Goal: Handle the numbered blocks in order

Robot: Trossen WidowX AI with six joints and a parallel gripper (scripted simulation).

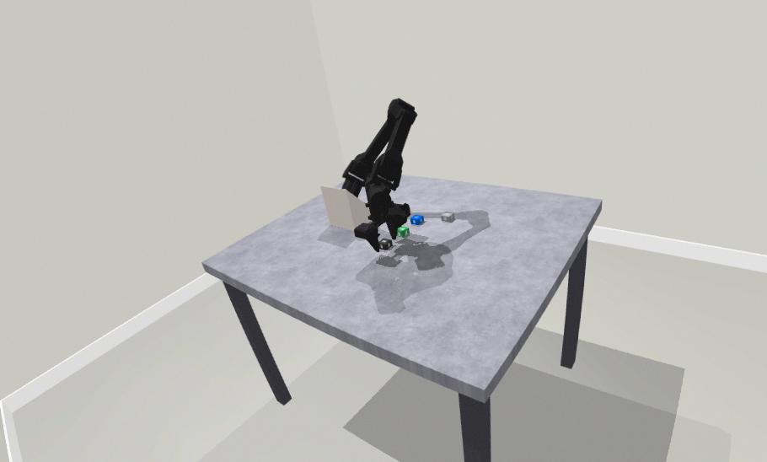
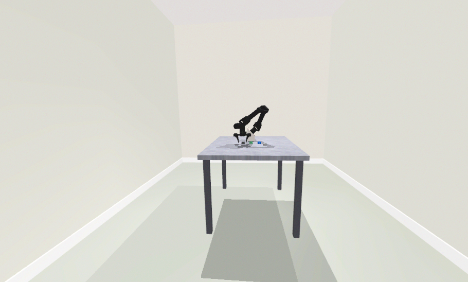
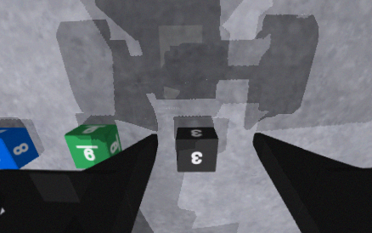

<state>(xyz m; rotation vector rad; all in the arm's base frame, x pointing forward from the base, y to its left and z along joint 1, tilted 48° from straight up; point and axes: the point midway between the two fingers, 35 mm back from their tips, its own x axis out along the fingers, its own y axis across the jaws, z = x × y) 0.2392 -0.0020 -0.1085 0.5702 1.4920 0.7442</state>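
My gripper tip is 3 cm past the blue block and 18 cm to the right of it. From my gripper tip the other things lie so: black block 1 cm behind, 1 cm to the left; then grey block 6 cm ahead, 24 cm to the left; then green block 2 cm behind, 9 cm to the left.
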